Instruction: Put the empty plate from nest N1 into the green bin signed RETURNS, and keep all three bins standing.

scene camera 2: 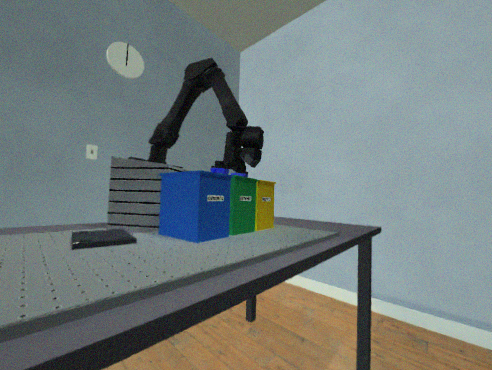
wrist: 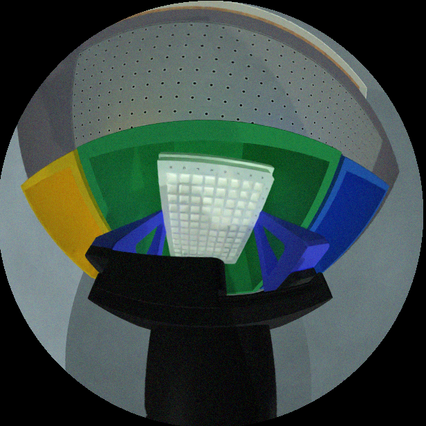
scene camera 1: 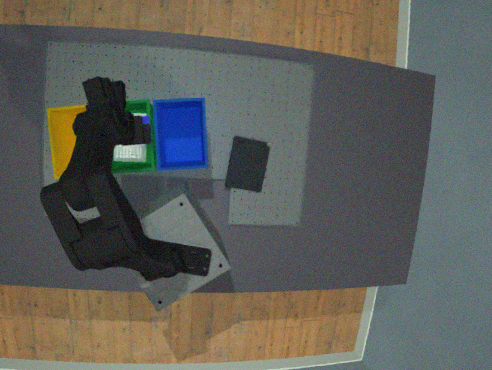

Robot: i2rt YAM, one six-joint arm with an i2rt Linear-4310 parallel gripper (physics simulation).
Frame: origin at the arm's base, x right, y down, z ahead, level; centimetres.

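Seen in the pictures: gripper, fingertip midpoint: (scene camera 1: 130, 134); arm's base, link origin: (scene camera 2: 156, 165) (scene camera 1: 170, 256).
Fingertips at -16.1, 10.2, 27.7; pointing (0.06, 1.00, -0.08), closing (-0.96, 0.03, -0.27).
Pixels of each thing's top centre, then the offset from my fingertips to it, as dx, dy, dz. Level surfaces: height alone.
- white plate, top centre: (scene camera 1: 129, 137) +0.1, -1.5, -0.8
- green bin, top centre: (scene camera 1: 126, 137) (scene camera 2: 226, 177) +0.1, -5.0, -0.6
- yellow bin, top centre: (scene camera 1: 74, 141) (scene camera 2: 248, 181) -12.9, -4.7, -4.2
- blue bin, top centre: (scene camera 1: 180, 134) (scene camera 2: 196, 174) +13.3, -4.7, +2.6
- flat black block, top centre: (scene camera 2: 102, 233) (scene camera 1: 248, 164) +35.4, +11.8, -2.7
- perforated grey board, surface height: dy +13.3
My gripper (scene camera 1: 133, 131) (scene camera 2: 230, 173) (wrist: 209, 213) points down, its blue fingers shut on the two sides of the white plate (scene camera 1: 130, 153) (wrist: 215, 210) with its grid of wells. The plate is inside the opening of the green bin (scene camera 1: 143, 105) (scene camera 2: 243, 212) (wrist: 207, 131), apart from the far wall in the wrist view; its height above the floor of the bin cannot be told. In scene camera 2 the bin walls hide the plate and the fingertips. The yellow bin (scene camera 1: 51, 140) (scene camera 2: 265, 215) (wrist: 62, 210) and blue bin (scene camera 1: 204, 132) (scene camera 2: 195, 215) (wrist: 350, 210) stand upright on either side. The label text is too blurred to read.
A flat black block (scene camera 1: 247, 164) (scene camera 2: 103, 238) lies beyond the blue bin on the perforated grey board (scene camera 1: 270, 100) (scene camera 2: 125, 275) (wrist: 200, 60). The grey arm pedestal (scene camera 1: 167, 220) (scene camera 2: 135, 195) stands near the bins. The arm passes over the yellow bin in scene camera 1.
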